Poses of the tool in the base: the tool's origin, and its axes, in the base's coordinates. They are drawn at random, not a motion.
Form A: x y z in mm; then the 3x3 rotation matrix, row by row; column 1 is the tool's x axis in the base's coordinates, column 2 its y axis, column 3 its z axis. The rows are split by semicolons.
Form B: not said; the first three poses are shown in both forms.
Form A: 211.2, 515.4, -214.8; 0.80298, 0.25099, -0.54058; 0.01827, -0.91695, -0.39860; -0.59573, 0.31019, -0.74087
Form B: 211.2, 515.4, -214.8, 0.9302, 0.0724, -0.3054, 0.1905
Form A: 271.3, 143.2, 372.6; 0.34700, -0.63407, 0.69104; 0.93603, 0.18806, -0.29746; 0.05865, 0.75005, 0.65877
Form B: 271.3, 143.2, 372.6, 0.3536, 0.2135, 0.5300, 0.7406
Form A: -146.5, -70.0, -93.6; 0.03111, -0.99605, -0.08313; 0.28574, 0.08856, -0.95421; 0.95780, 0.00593, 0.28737
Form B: -146.5, -70.0, -93.6, 0.4047, -0.4388, 0.5403, 0.5931
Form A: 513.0, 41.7, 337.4; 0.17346, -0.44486, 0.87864; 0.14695, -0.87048, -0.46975; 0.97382, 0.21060, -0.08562
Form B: 513.0, 41.7, 337.4, 0.7297, -0.1021, 0.6347, 0.2331
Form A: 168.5, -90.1, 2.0; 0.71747, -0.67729, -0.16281; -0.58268, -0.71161, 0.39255; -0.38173, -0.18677, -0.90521
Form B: 168.5, -90.1, 2.0, -0.9130, 0.3450, 0.1491, 0.1586
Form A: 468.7, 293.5, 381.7; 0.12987, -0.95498, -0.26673; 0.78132, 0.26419, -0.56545; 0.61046, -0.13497, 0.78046
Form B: 468.7, 293.5, 381.7, 0.1460, -0.2974, 0.5887, 0.7373
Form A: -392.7, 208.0, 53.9; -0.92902, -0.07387, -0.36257; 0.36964, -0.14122, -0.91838; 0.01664, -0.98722, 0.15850
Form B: -392.7, 208.0, 53.9, -0.1159, -0.6382, 0.7464, 0.1485
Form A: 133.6, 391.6, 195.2; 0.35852, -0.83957, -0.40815; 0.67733, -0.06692, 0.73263; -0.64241, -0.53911, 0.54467
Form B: 133.6, 391.6, 195.2, -0.4692, 0.0864, 0.5597, 0.6775
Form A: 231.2, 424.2, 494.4; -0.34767, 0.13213, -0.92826; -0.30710, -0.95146, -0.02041; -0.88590, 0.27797, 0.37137
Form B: 231.2, 424.2, 494.4, 0.5551, -0.0788, -0.8171, 0.1344
